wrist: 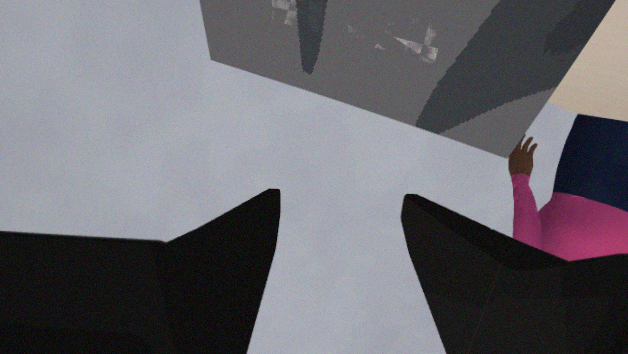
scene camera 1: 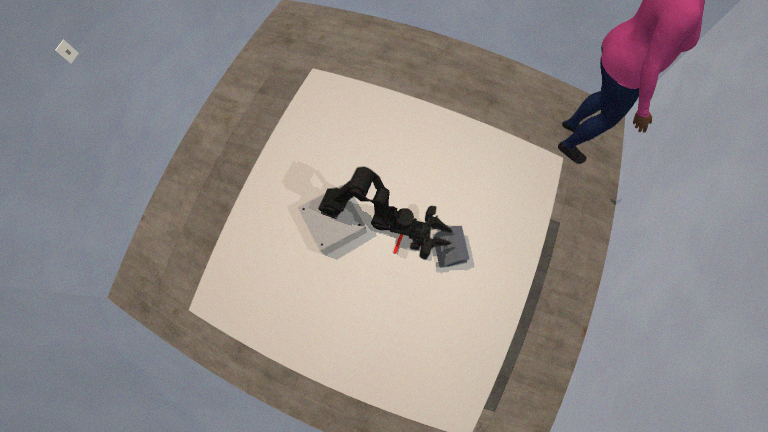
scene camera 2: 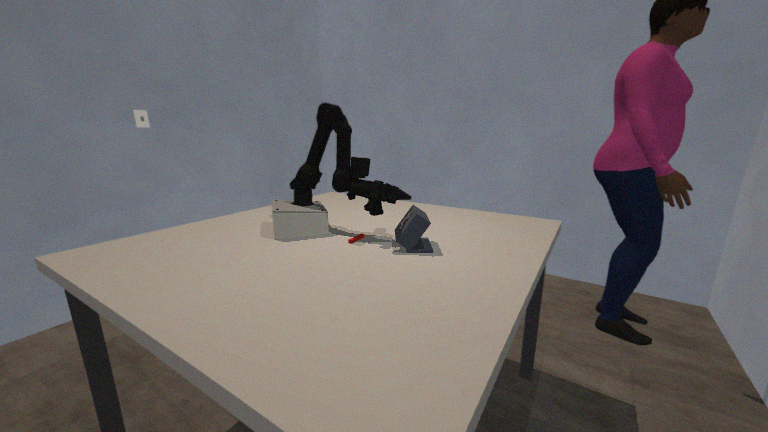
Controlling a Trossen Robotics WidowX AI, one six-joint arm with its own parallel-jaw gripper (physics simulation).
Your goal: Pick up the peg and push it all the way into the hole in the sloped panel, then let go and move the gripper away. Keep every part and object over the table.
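Frame: origin at the arm's base, x left, y down, z back, level; millimetres.
Seen in the pictures: gripper, fingertip midpoint: (wrist: 341,203) (scene camera 1: 451,237) (scene camera 2: 409,197); arm's base, origin of the base link: (scene camera 1: 331,208) (scene camera 2: 302,204).
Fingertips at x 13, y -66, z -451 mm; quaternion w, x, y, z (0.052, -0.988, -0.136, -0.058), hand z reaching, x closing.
Observation:
Offsets run from my fingertips to a thing's top centre. Level surfaces: height alone.
The red peg {dx -46, dy +149, dz +179 mm} (scene camera 1: 397,244) (scene camera 2: 356,238) lies on the table top between the robot's base and the sloped panel; it is apart from both. The dark grey-blue sloped panel {dx -9, dy +34, dz -20 mm} (scene camera 1: 458,252) (scene camera 2: 414,227) (wrist: 360,85) stands on the table on a small foot. The hole cannot be made out. My gripper (scene camera 1: 450,236) (scene camera 2: 410,197) (wrist: 341,203) is open and empty. In scene camera 2 its fingertips are above the panel's top edge, and in scene camera 1 they overlap the panel. The peg does not show in the wrist view.
The robot's light grey base (scene camera 1: 332,231) (scene camera 2: 300,224) stands on the pale table {dy +161 mm} (scene camera 1: 322,322) (scene camera 2: 300,300), to the left of the peg. A person in a pink top (scene camera 1: 633,53) (scene camera 2: 644,107) (wrist: 585,220) stands beyond the table's edge at the right of both scene views.

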